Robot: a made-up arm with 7 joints.
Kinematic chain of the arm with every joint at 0, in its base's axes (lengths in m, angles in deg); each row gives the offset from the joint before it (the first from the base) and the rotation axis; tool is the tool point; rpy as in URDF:
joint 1: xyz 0 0 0.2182 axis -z
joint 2: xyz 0 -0.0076 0.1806 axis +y
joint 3: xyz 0 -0.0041 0.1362 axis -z
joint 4: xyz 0 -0.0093 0.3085 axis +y
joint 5: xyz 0 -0.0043 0.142 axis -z
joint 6: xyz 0 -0.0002 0.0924 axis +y
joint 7: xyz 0 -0.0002 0.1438 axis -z
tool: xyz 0 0 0 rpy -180 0 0
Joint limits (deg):
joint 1: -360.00..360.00
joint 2: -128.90..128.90
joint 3: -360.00..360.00
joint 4: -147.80..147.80
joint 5: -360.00..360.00
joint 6: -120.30..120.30
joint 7: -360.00..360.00
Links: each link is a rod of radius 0.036 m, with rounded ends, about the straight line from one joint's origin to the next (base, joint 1, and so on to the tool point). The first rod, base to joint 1, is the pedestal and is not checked.
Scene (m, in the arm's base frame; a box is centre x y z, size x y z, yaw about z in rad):
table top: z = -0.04
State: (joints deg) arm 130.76 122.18 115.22 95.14 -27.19 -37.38 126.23
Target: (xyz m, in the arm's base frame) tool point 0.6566 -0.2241 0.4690
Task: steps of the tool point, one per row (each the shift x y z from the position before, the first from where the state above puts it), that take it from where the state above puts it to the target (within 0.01 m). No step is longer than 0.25 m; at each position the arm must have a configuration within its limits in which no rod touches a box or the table.
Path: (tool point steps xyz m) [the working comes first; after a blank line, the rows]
Joints at the target: 17.25 109.25 163.09 71.42 -36.68 -48.79 126.23
Straight joint move there: clear.

1: 0.0746 -0.1787 0.0303
2: 0.1311 -0.1483 0.0285
3: 0.1749 -0.1003 0.0263
4: 0.2004 -0.0403 0.0230
5: 0.2052 0.0249 0.0198
6: 0.1888 0.0879 0.0157
7: 0.1532 0.1421 0.0115
8: 0.1031 0.1818 0.0074

